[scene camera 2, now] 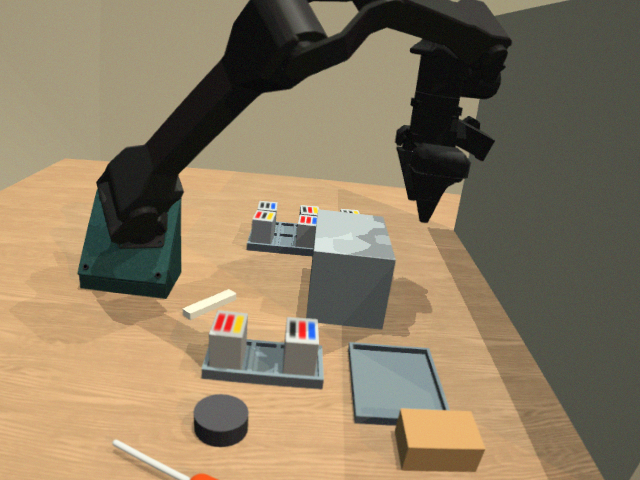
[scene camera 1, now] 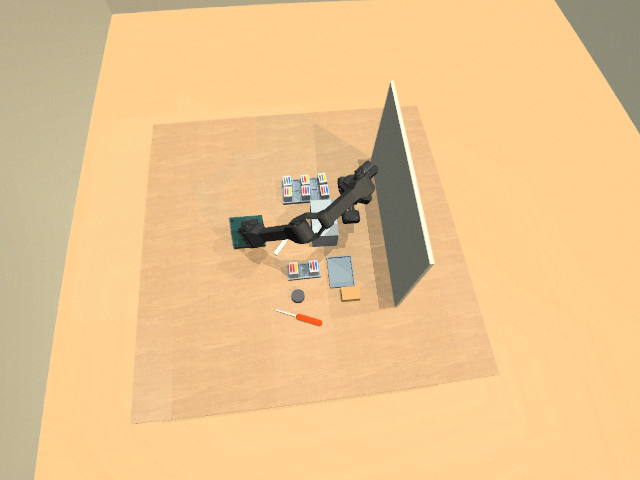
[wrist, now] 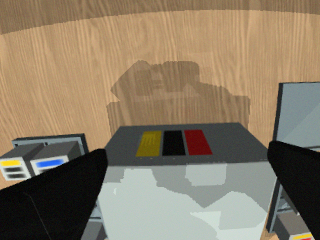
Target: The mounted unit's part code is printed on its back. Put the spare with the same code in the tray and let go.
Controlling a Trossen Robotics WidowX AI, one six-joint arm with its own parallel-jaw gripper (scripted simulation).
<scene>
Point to a tall dark wall panel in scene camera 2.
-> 542,216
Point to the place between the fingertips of my gripper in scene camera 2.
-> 417,210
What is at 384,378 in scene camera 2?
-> A grey tray.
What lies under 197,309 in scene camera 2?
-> A white stick.
</scene>
